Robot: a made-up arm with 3 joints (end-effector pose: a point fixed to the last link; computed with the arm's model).
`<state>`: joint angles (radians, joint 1 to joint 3).
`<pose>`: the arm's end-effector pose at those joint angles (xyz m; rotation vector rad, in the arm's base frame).
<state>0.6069 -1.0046 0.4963</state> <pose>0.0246 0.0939 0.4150 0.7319 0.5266 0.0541</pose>
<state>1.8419 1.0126 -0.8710</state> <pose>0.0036 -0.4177 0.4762 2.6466 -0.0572 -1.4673</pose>
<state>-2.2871 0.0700 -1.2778</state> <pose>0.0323 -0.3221 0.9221 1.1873 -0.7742 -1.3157</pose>
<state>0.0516 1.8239 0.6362</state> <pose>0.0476 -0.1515 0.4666 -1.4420 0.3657 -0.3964</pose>
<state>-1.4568 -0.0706 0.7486</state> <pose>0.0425 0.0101 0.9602 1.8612 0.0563 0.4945</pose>
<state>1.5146 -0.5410 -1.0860</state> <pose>0.0060 -0.2435 0.3271 -1.5008 -0.4844 0.4612</pose>
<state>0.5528 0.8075 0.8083</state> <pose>-0.0052 -0.1368 0.3157 -0.8250 0.6709 -0.3018</pose>
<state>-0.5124 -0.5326 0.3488</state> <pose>0.0795 0.1647 0.7261 1.2298 0.1006 0.1794</pose>
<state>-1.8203 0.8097 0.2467</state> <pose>0.0936 -0.0439 0.8919 1.1256 -0.1924 -0.1329</pose>
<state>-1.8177 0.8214 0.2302</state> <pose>0.0949 -0.0438 0.8893 1.1011 -0.1996 -0.1448</pose>
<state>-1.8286 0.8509 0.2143</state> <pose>0.0960 -0.0467 0.8863 1.0731 -0.2059 -0.1609</pose>
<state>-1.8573 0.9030 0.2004</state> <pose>0.0968 -0.0536 0.8827 1.0419 -0.2101 -0.1816</pose>
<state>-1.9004 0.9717 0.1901</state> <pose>0.0972 -0.0635 0.8785 1.0112 -0.2110 -0.2045</pose>
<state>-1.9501 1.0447 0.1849</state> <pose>0.0971 -0.0747 0.8742 0.9863 -0.2084 -0.2258</pose>
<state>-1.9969 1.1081 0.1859</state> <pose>0.0964 -0.0849 0.8706 0.9720 -0.2025 -0.2414</pose>
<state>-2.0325 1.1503 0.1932</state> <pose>0.0955 -0.0924 0.8686 0.9716 -0.1949 -0.2488</pose>
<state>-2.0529 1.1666 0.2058</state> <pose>0.0945 -0.0961 0.8687 0.9848 -0.1871 -0.2471</pose>
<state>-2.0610 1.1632 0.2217</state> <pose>0.0935 -0.0971 0.8704 1.0070 -0.1797 -0.2388</pose>
